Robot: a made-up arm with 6 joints. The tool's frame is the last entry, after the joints. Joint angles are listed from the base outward.
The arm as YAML. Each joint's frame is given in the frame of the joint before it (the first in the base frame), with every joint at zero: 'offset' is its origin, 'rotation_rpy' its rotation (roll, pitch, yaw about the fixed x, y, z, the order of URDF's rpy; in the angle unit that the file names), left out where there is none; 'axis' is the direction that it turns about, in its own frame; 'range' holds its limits. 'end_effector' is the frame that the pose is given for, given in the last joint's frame.
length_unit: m
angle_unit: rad
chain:
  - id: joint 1
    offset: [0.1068, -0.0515, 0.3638]
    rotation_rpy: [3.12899, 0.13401, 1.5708]
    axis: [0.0, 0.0, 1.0]
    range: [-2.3, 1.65]
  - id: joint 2
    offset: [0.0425, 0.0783, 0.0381]
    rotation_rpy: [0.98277, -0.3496, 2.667]
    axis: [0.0, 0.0, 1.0]
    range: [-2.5, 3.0]
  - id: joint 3
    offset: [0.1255, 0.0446, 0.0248]
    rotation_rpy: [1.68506, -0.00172, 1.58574]
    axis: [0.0, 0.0, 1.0]
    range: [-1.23, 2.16]
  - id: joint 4
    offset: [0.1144, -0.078, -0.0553]
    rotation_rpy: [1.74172, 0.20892, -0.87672]
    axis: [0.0, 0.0, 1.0]
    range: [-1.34, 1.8]
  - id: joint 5
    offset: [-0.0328, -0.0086, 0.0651]
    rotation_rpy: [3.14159, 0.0, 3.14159]
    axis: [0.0, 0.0, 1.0]
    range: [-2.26, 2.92]
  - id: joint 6
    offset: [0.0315, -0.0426, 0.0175]
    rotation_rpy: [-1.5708, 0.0, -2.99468]
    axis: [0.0, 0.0, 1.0]
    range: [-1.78, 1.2]
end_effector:
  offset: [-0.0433, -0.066, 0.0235]
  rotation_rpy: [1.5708, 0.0, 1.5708]
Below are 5 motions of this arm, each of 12 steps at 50 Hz.
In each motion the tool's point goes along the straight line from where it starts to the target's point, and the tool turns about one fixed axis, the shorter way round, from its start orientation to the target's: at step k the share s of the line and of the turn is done. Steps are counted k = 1, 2, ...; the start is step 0. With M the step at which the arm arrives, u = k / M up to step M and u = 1 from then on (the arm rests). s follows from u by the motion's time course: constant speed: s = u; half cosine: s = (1 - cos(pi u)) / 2; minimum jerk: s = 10 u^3 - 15 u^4 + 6 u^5.
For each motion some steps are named. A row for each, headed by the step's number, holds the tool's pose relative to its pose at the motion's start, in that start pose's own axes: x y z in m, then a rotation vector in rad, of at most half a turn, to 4 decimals.
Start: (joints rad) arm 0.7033 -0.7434 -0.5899 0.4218 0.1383 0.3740
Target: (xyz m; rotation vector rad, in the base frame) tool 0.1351 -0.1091 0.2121 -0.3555 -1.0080 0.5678
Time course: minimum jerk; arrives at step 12
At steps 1, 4, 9, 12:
1: 0.0000 0.0001 -0.0001 0.0011 -0.0019 0.0004
4: 0.0012 0.0037 -0.0032 0.0470 -0.0768 0.0168
9: 0.0053 0.0156 -0.0138 0.2007 -0.3280 0.0719
12: 0.0059 0.0174 -0.0154 0.2239 -0.3658 0.0802

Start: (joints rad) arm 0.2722 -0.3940 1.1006 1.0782 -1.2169 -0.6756
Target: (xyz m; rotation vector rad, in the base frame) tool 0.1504 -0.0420 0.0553 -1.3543 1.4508 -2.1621
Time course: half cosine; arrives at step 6
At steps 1, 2, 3, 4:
1: 0.0000 -0.0008 -0.0011 -0.0074 -0.0023 0.0028
2: -0.0002 -0.0030 -0.0040 -0.0274 -0.0085 0.0105
3: -0.0003 -0.0060 -0.0080 -0.0549 -0.0169 0.0211
4: -0.0005 -0.0091 -0.0120 -0.0823 -0.0254 0.0316

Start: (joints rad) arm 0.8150 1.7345 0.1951 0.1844 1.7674 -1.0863
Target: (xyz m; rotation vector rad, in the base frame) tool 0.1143 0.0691 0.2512 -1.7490 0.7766 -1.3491
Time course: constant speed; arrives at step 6
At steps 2, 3, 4, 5, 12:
2: 0.0003 0.0010 -0.0017 -0.0074 -0.0158 -0.0002
3: 0.0005 0.0014 -0.0025 -0.0111 -0.0237 -0.0002
4: 0.0006 0.0019 -0.0034 -0.0148 -0.0316 -0.0003
5: 0.0008 0.0024 -0.0042 -0.0185 -0.0395 -0.0004
12: 0.0009 0.0029 -0.0051 -0.0223 -0.0474 -0.0005

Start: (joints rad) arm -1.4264 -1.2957 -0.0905 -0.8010 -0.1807 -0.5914
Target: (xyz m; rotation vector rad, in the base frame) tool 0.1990 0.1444 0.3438 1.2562 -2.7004 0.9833
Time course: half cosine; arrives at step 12
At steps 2, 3, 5, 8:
2: -0.0005 -0.0031 0.0015 -0.0082 0.0159 0.0221
3: -0.0010 -0.0068 0.0032 -0.0179 0.0349 0.0483
5: -0.0026 -0.0173 0.0082 -0.0453 0.0882 0.1223
8: -0.0052 -0.0350 0.0166 -0.0916 0.1785 0.2475

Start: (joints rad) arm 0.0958 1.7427 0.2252 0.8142 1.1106 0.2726
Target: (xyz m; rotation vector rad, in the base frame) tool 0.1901 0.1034 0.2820 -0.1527 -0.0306 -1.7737
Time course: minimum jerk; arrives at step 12
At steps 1, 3, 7, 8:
1: 0.0001 0.0000 -0.0001 -0.0006 0.0000 0.0001
3: 0.0014 -0.0007 -0.0016 -0.0129 0.0001 0.0011
7: 0.0090 -0.0043 -0.0102 -0.0815 0.0005 0.0070
8: 0.0109 -0.0053 -0.0123 -0.0986 0.0006 0.0085

